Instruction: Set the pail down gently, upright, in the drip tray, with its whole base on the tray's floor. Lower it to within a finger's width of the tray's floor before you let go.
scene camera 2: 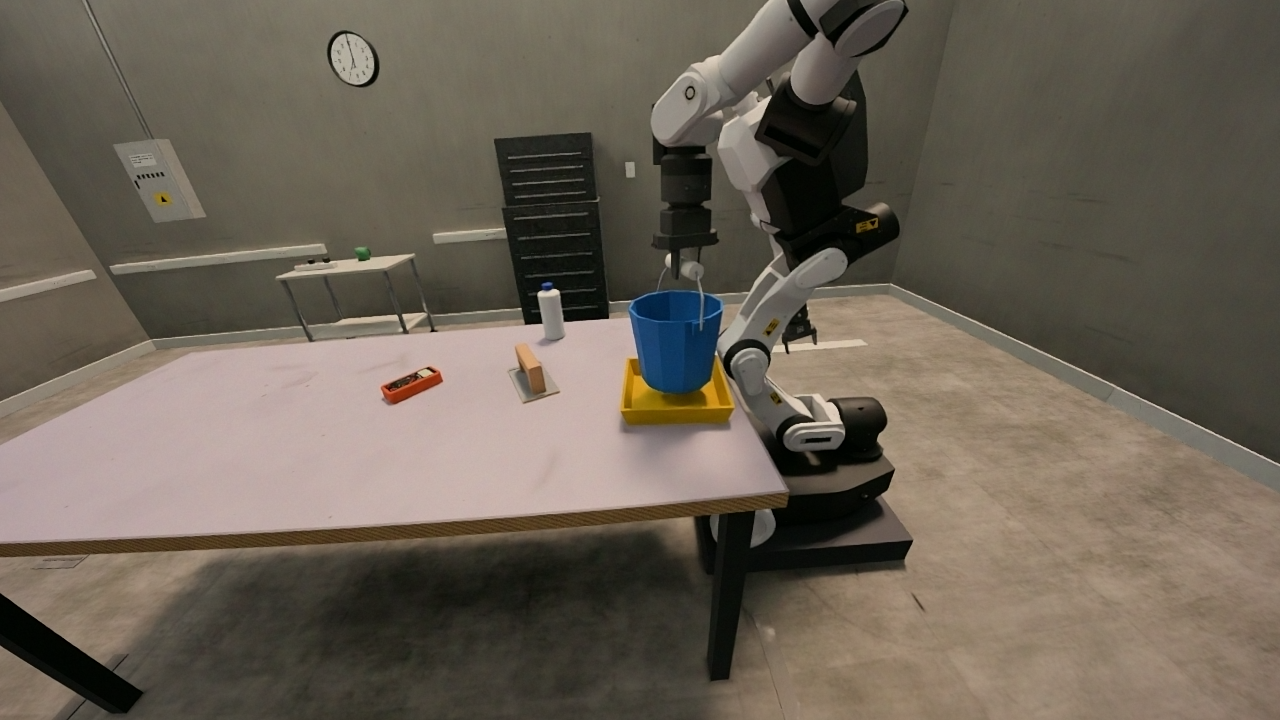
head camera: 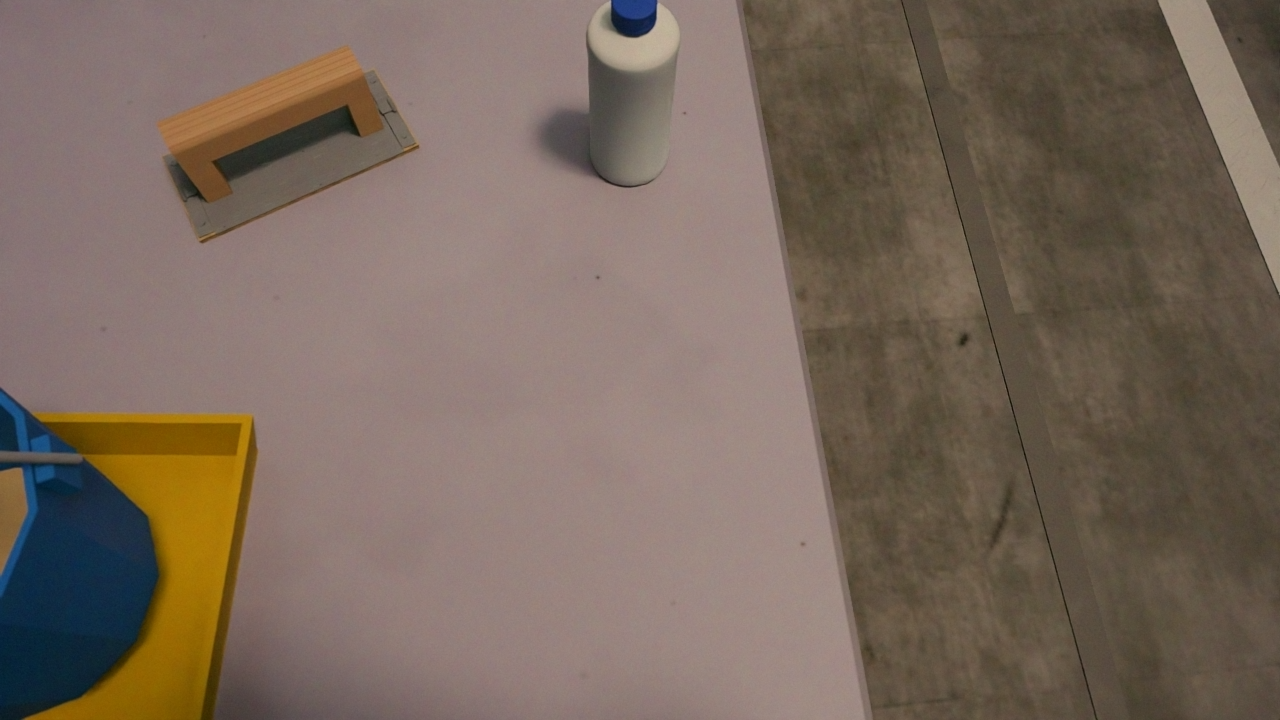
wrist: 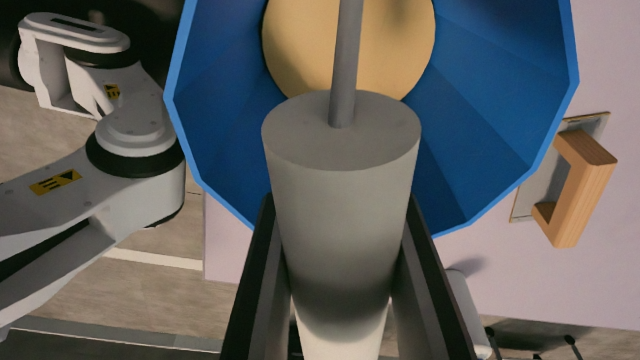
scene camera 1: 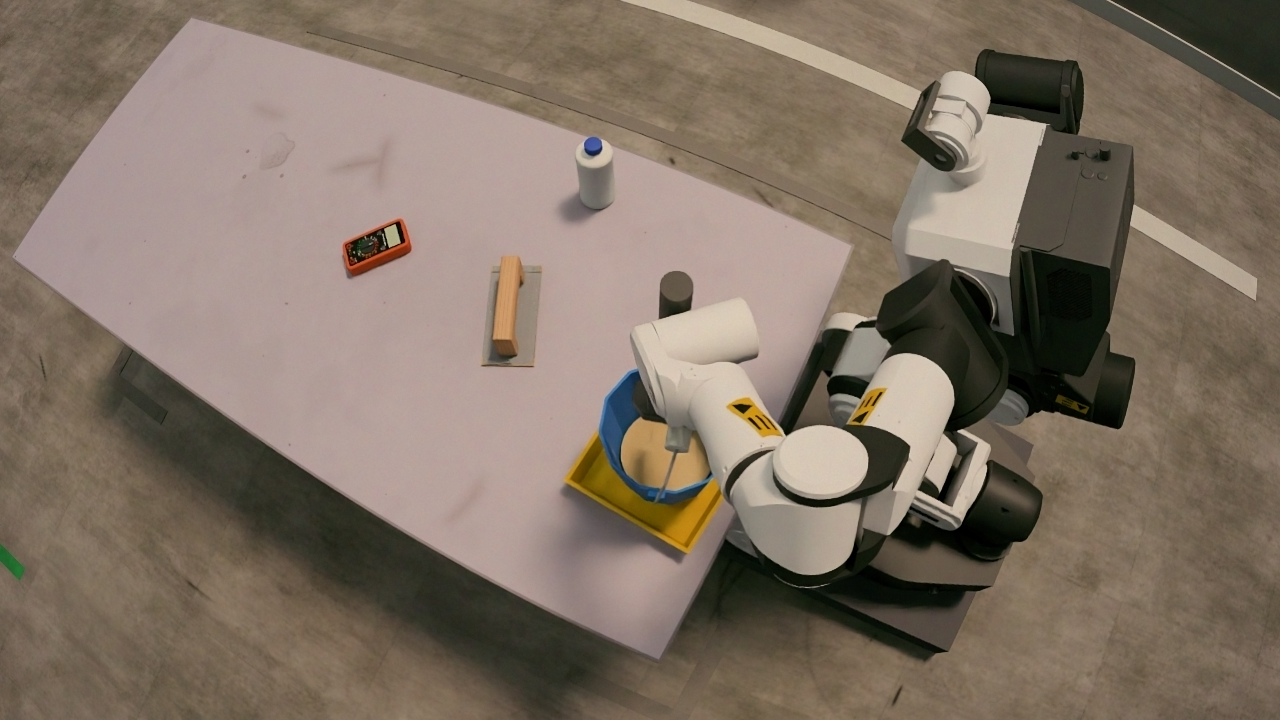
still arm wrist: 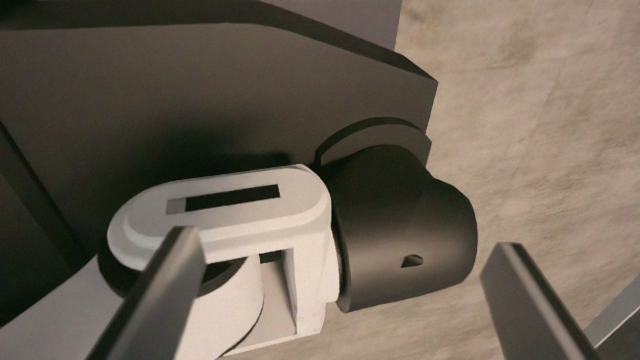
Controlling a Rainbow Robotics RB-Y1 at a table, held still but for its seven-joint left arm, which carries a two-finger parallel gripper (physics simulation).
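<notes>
The blue pail [head camera: 80, 573] [scene camera 1: 617, 429] [scene camera 2: 677, 353] [wrist: 480, 150] hangs upright from its wire bail, with a tan disc-shaped surface inside. Its base is inside the outline of the yellow drip tray [head camera: 192, 573] [scene camera 1: 626, 512] [scene camera 2: 677, 415], low over the tray's floor, with a shadow under it. Whether the base touches the floor I cannot tell. My gripper [scene camera 2: 686, 261] [wrist: 340, 200] is shut on the pale round grip of the pail's handle, above the pail's opening. In scene camera 1 the arm hides the gripper and part of the pail.
A wooden-handled float [head camera: 268, 111] [scene camera 1: 507, 308] [scene camera 2: 529, 368] [wrist: 580, 195] lies beyond the tray. A white bottle [head camera: 631, 107] [scene camera 1: 595, 176] [scene camera 2: 551, 313] stands near the table's edge. An orange multimeter [scene camera 1: 376, 247] [scene camera 2: 411, 385] lies farther along. The still arm's gripper [still arm wrist: 345, 245] is over the robot's base.
</notes>
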